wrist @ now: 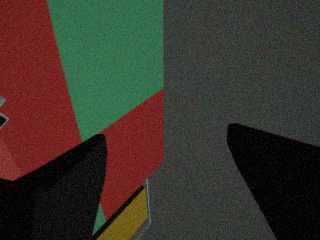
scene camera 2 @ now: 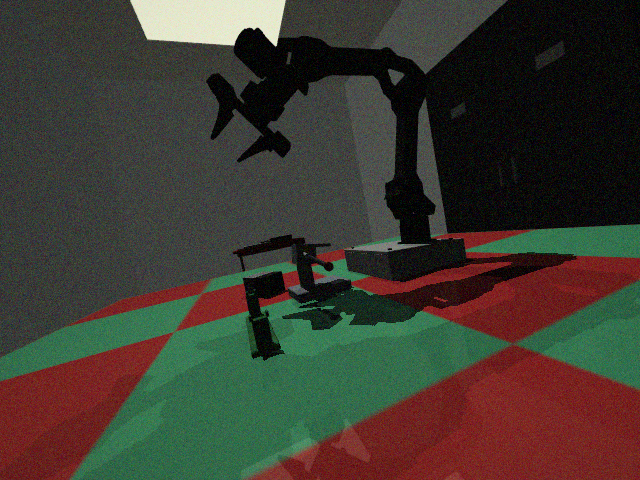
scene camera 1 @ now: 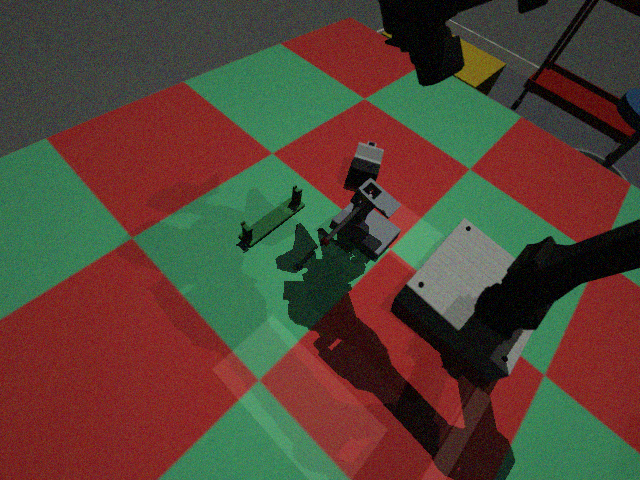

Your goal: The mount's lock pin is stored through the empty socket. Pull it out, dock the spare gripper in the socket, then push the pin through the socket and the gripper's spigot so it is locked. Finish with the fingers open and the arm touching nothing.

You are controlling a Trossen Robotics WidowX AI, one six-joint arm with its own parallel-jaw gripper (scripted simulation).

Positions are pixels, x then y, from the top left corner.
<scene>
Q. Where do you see a narrow green rack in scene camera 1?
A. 251,235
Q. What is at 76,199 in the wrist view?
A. My gripper.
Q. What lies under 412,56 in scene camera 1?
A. My gripper.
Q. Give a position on a narrow green rack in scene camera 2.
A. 262,338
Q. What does my gripper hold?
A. Nothing.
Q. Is my gripper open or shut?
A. Open.
</scene>
